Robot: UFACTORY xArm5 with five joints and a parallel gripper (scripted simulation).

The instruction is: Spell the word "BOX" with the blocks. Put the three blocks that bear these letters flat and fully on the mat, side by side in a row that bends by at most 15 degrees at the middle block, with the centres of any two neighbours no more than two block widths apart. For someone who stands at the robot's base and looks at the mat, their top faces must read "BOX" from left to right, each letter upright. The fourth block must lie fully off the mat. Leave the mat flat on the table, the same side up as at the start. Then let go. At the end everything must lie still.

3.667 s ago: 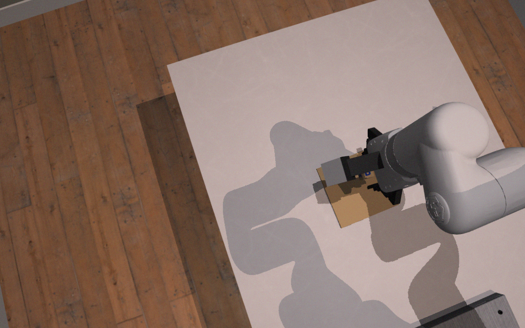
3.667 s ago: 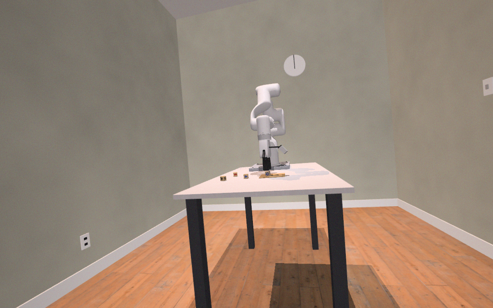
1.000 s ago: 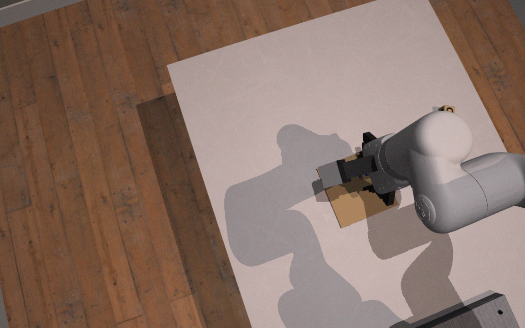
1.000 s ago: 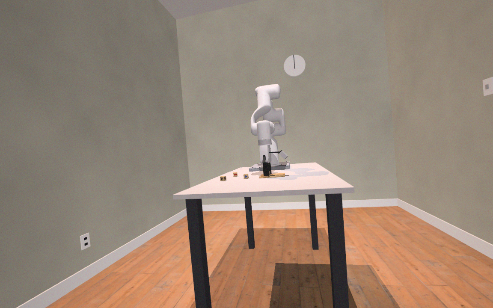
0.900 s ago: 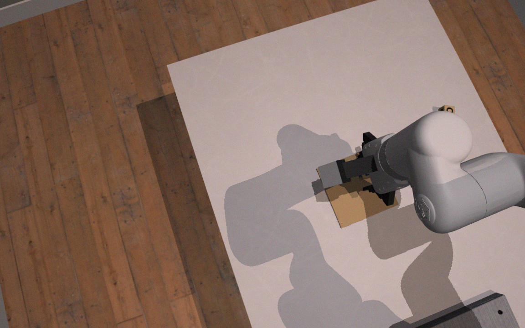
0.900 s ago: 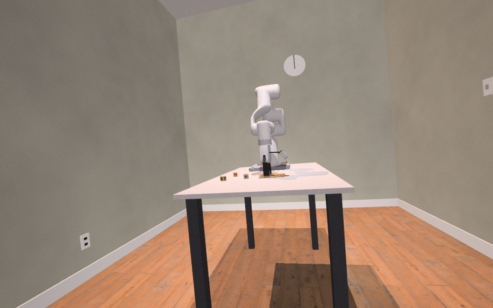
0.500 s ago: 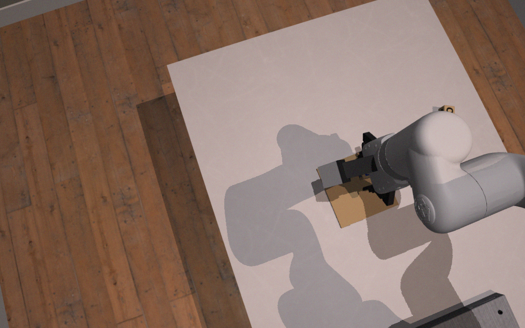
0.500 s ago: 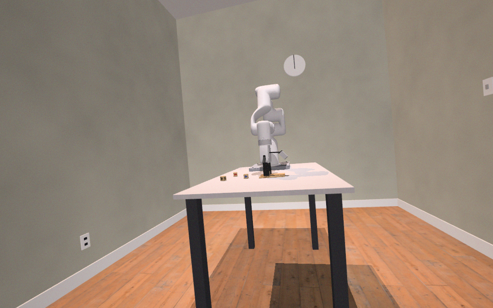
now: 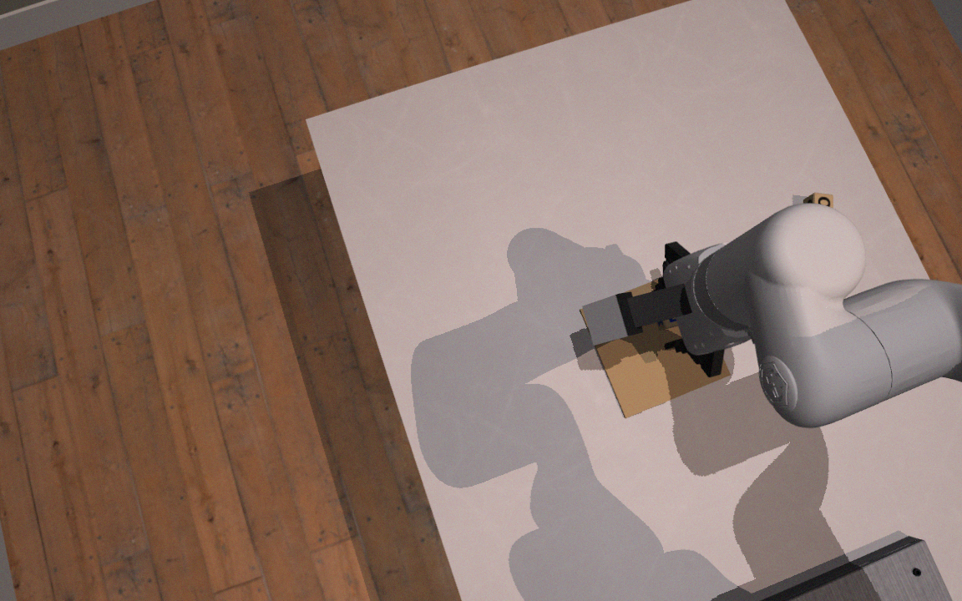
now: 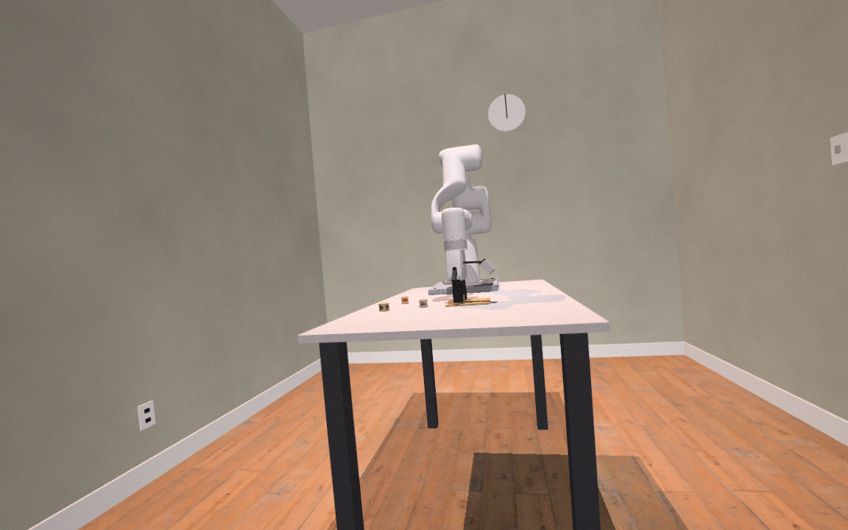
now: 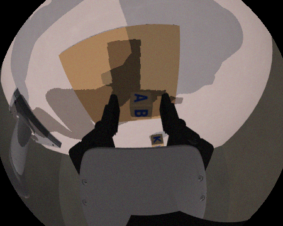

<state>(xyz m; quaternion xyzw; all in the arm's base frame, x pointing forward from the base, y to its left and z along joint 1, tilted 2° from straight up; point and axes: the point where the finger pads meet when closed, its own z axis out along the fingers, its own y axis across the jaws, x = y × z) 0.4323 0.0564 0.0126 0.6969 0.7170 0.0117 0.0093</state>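
Now: the tan mat 20 mm to the left of my hand, 20 mm below it and 20 mm behind it.
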